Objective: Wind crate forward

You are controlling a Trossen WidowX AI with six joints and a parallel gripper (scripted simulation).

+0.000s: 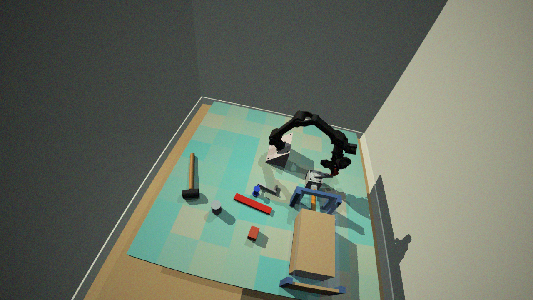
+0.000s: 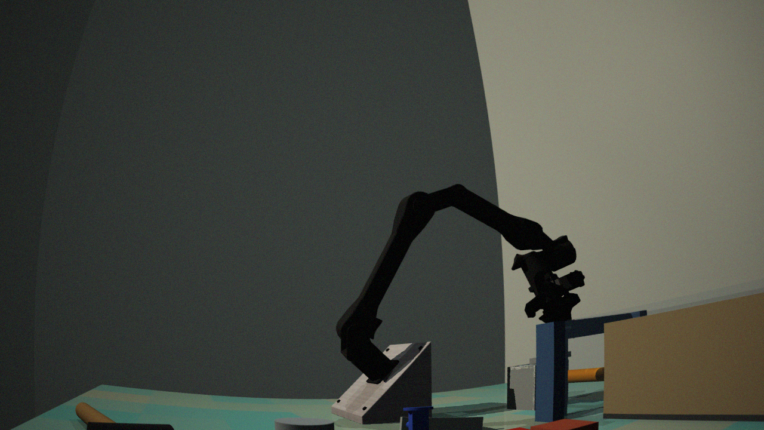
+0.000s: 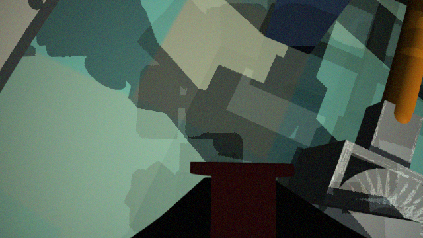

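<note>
Now: gripper tip 4 cm to the left of the winch handle and 3 cm above it. Round my gripper tip: red knob: 2 cm behind, 1 cm to the right; blue steel frame: 17 cm ahead, 10 cm to the right, 3 cm below; grey winch: 11 cm to the right, 10 cm below.
</note>
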